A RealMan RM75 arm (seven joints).
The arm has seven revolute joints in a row. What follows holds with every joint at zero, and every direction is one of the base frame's.
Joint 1 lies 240.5 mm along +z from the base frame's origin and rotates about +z.
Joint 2 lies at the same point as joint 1 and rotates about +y.
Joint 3 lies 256.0 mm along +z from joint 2 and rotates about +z.
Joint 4 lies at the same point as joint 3 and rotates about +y.
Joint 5 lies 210.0 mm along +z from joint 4 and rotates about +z.
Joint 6 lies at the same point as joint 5 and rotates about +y.
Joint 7 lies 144.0 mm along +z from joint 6 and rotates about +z.
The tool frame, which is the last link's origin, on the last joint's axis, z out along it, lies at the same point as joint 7; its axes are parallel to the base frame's.
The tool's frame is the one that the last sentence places.
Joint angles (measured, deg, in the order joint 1, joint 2, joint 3, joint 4, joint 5, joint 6, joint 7), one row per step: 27.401, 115.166, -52.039, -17.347, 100.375, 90.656, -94.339; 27.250, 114.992, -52.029, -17.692, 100.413, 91.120, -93.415; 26.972, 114.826, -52.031, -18.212, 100.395, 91.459, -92.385; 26.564, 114.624, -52.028, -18.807, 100.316, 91.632, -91.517; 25.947, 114.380, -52.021, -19.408, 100.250, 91.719, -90.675; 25.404, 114.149, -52.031, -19.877, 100.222, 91.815, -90.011
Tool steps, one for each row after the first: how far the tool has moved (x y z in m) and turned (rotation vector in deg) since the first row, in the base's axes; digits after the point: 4 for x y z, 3 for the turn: 0.0000, -0.0003, 0.0024, -0.401, 0.463, -0.093; 0.0007, -0.0008, 0.0050, -0.798, 0.798, -0.327; 0.0024, -0.0015, 0.0077, -1.030, 0.857, -0.661; 0.0055, -0.0030, 0.0108, -1.187, 0.824, -1.259; 0.0083, -0.0045, 0.0134, -1.301, 0.789, -1.768
